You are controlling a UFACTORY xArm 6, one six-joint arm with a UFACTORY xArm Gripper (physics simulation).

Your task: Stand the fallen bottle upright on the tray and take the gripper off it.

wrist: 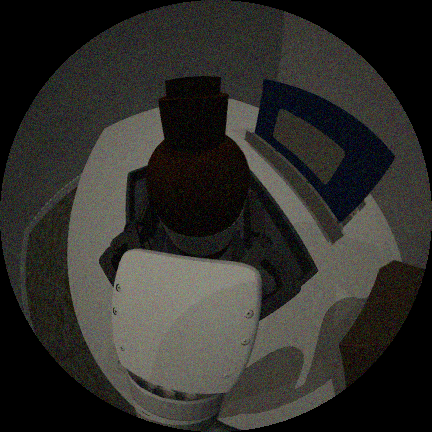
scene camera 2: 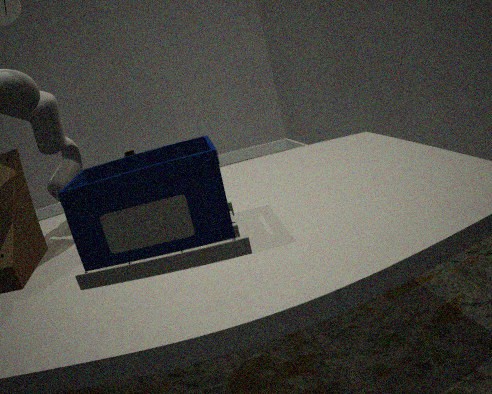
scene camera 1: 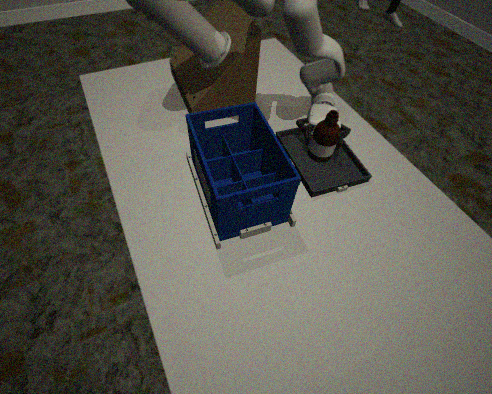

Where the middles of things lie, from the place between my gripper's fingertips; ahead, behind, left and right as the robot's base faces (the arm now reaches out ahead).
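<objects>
Brown bottle (scene camera 1: 326, 133): my gripper is 3 cm below it, 1 cm past it and 1 cm to the right of it.
</objects>
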